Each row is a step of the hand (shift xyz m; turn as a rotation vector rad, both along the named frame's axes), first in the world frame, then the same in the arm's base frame.
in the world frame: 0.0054 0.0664 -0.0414 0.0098 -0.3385 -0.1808
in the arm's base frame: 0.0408 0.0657 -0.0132 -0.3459 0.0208 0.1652
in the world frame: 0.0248 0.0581 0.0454 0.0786 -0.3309 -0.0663
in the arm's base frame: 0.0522 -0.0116 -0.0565 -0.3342 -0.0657 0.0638
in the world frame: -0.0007 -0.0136 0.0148 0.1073 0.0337 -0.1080
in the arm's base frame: -0.0066 -0.0190 0.0002 -0.0521 0.1294 -0.0698
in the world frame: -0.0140 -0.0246 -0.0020 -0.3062 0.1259 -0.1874
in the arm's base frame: -0.0152 -0.0110 0.0212 0.1824 0.1651 0.2902
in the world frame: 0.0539 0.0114 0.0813 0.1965 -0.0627 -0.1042
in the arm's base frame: 0.0112 -0.0580 -0.0785 -0.1713 0.1015 -0.1173
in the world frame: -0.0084 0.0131 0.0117 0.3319 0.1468 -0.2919
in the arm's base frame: 0.0184 -0.0064 -0.0009 -0.1121 0.3805 -0.2441
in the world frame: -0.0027 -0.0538 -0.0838 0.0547 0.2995 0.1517
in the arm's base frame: -0.0702 0.0516 0.0484 0.2757 0.0003 -0.1992
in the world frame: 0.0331 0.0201 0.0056 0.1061 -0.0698 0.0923
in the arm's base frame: 0.0042 0.0093 -0.0378 -0.0768 -0.0925 -0.1009
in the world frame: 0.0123 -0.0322 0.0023 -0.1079 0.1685 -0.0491
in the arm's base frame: -0.0318 -0.0134 -0.0008 0.1743 0.0952 0.0550
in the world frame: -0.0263 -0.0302 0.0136 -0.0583 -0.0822 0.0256
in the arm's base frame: -0.0097 -0.0295 0.0287 -0.0359 -0.0676 0.0704
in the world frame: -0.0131 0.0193 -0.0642 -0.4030 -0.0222 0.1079
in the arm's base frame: 0.0021 0.0629 0.0265 0.1914 -0.1771 0.3264
